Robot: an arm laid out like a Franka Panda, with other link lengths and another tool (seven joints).
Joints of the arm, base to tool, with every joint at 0 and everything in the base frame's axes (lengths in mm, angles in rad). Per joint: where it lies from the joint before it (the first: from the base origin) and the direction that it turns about. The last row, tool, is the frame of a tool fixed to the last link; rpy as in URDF.
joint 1: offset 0 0 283.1 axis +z
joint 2: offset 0 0 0 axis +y
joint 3: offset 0 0 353.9 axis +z
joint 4: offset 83.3 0 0 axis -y
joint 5: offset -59.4 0 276.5 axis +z
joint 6: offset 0 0 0 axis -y
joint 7: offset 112.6 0 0 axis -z
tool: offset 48 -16 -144.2 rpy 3.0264 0 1.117
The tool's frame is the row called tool.
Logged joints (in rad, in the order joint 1, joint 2, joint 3, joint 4, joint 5, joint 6, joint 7), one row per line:
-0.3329, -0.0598, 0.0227, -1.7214, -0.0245, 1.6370, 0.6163
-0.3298, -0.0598, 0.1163, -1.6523, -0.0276, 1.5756, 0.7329
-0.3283, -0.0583, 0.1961, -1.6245, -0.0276, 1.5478, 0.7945
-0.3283, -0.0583, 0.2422, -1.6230, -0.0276, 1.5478, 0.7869
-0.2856, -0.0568, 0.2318, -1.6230, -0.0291, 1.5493, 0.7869
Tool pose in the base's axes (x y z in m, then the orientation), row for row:
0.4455, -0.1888, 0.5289, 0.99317, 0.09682, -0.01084, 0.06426
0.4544, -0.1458, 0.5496, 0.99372, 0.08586, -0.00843, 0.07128
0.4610, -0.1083, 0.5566, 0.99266, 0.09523, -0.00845, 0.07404
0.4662, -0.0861, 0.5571, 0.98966, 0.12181, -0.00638, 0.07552
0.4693, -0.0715, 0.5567, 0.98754, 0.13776, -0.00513, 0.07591
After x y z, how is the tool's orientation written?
As a quaternion, x y z w.
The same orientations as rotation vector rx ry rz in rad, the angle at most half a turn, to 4 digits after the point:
2.9986, 0.2923, -0.0327
2.9877, 0.2581, -0.0253
2.9796, 0.2858, -0.0254
2.9680, 0.3653, -0.0191
2.9609, 0.4130, -0.0154

